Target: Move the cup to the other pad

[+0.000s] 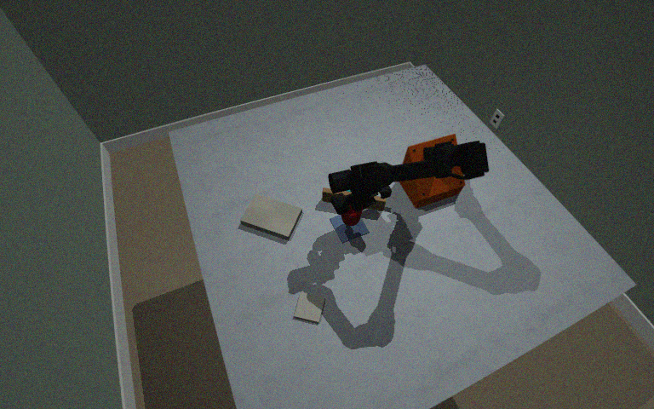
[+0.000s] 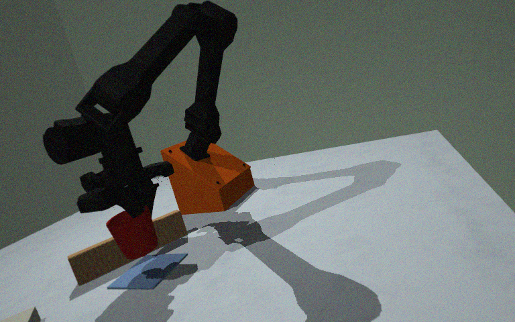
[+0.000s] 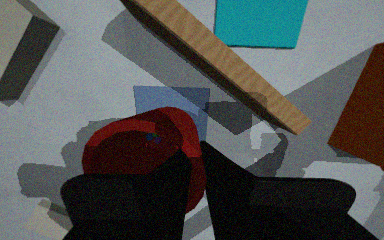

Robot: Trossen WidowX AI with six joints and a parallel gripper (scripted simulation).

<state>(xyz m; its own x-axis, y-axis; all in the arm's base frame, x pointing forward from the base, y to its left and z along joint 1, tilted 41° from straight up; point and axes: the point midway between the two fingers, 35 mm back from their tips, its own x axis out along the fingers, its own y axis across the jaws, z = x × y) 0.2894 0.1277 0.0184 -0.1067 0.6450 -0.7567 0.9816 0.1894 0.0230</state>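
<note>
Right now the cyan pad is 50 mm behind my gripper tip, 160 mm to the right of it and 80 mm below it. Also, from my gripper tip: red cup (30 mm ahead); wooden bar (10 mm behind, 80 mm to the right, 60 mm below).
</note>
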